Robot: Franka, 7 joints.
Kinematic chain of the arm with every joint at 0, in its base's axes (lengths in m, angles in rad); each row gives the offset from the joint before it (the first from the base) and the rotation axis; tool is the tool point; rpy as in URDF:
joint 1: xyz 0 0 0.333 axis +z
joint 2: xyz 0 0 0 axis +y
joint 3: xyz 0 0 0.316 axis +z
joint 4: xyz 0.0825 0 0 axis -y
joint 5: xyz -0.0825 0 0.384 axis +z
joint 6: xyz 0 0 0 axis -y
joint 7: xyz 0.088 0 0 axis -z
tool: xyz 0 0 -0.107 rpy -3.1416 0 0
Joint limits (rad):
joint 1: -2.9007..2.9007
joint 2: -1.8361..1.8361
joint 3: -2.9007..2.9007
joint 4: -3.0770..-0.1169
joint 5: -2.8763..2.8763
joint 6: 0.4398..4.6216
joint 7: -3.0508..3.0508
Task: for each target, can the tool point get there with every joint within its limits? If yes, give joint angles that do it. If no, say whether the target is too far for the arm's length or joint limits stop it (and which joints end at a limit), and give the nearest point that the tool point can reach.
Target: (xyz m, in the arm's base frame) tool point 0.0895 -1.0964 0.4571
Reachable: no: too far | nearest point 0.0694 -0.8497 0.4292 | short by 0.249 m
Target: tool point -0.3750 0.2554 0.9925
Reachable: yes | joints -1.3352 -0.2543 -1.7510 -0.6529 -1.2769 1.5769 0.0439
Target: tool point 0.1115 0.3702 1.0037
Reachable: yes | joints -0.5780 -0.8256 0.6960 -1.2669 0.7722 2.2869 1.5786
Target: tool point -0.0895 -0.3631 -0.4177
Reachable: no: joint limits stop it (at a limit: joint 2) | nearest point -0.0872 -0.3537 -0.3546 | short by 0.064 m
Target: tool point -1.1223 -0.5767 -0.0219
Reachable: no: too far | nearest point -0.7345 -0.3775 0.1007 | short by 0.453 m
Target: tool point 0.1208 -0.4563 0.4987
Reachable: yes | joints 0.9741 -0.0101 -2.3629 -2.4741 -0.2794 4.2342 -2.4406
